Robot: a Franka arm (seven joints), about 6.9 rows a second.
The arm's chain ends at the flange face. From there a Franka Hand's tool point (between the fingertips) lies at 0.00 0.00 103.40 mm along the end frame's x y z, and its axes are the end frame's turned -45 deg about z.
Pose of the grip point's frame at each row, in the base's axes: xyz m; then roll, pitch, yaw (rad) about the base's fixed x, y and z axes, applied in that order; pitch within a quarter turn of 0, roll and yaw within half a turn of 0:
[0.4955 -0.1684 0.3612 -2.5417 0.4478 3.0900]
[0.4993 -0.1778 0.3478 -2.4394 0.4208 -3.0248]
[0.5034 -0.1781 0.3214 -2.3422 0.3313 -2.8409]
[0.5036 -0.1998 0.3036 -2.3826 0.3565 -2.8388]
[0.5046 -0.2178 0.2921 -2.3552 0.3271 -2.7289]
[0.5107 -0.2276 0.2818 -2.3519 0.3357 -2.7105]
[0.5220 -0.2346 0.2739 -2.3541 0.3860 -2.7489]
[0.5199 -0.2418 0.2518 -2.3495 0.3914 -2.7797]
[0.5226 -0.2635 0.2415 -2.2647 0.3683 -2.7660]
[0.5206 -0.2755 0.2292 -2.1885 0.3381 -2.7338]
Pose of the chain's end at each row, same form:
[0.4616 -0.1082 0.4381 -3.0696 0.7288 2.1915]
[0.4595 -0.1152 0.4199 -2.9599 0.7834 2.3921]
[0.4590 -0.1142 0.3896 -2.7799 0.7886 2.6677]
[0.4574 -0.1397 0.3739 -2.8430 0.7793 2.6389]
[0.4537 -0.1602 0.3613 -2.7882 0.7770 2.7781]
[0.4582 -0.1709 0.3505 -2.7936 0.7853 2.7917]
[0.4686 -0.1774 0.3415 -2.8475 0.8189 2.7152]
[0.4679 -0.1828 0.3189 -2.8491 0.8257 2.6816]
[0.4713 -0.1983 0.3032 -2.7412 0.8660 2.7446]
[0.4689 -0.2060 0.2857 -2.6265 0.8920 2.8388]

